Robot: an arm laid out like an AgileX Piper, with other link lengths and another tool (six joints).
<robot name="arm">
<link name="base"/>
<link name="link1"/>
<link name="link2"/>
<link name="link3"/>
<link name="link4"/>
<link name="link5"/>
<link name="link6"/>
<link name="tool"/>
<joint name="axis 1" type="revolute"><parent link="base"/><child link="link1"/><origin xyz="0 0 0.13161"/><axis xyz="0 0 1"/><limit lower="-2.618" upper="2.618"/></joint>
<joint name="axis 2" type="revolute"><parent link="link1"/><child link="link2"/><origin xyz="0 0 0"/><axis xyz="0 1 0"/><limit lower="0" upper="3.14"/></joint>
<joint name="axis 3" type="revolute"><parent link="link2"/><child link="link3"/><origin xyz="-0.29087 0 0.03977"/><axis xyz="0 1 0"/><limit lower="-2.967" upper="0"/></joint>
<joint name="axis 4" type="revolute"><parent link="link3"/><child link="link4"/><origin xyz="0.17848 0 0.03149"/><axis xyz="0.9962 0 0.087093"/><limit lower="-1.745" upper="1.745"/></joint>
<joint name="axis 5" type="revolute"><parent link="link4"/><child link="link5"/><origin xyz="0 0 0"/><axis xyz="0 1 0"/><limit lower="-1.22" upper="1.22"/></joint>
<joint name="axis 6" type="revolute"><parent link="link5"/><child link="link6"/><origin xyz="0.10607 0 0.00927"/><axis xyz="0.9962 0 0.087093"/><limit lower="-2.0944" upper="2.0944"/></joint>
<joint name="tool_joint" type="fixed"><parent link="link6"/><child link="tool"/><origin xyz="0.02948 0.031 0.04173" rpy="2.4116 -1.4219 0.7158"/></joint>
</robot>
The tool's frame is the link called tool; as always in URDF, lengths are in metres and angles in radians.
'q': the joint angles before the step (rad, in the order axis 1, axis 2, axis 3, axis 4, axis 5, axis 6). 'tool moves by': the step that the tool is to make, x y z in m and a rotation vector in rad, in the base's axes. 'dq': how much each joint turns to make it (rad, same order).
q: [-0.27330 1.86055 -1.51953 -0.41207 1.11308 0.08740]
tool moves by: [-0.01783 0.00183 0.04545 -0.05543 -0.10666 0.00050]
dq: [0.00000 -0.12690 0.00003 -0.02422 0.01010 0.00000]
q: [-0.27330 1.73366 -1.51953 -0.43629 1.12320 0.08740]
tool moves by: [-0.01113 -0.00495 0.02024 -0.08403 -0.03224 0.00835]
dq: [0.00001 -0.05668 0.00494 -0.07268 -0.00225 0.00001]
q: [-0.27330 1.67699 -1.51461 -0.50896 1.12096 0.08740]
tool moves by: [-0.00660 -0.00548 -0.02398 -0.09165 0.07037 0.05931]
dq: [0.00001 -0.00199 0.13331 -0.12046 -0.09772 0.01219]
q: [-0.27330 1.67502 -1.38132 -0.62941 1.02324 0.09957]
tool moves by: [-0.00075 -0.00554 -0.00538 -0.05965 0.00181 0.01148]
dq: [0.00001 -0.00002 0.04941 -0.08565 -0.04855 0.04914]
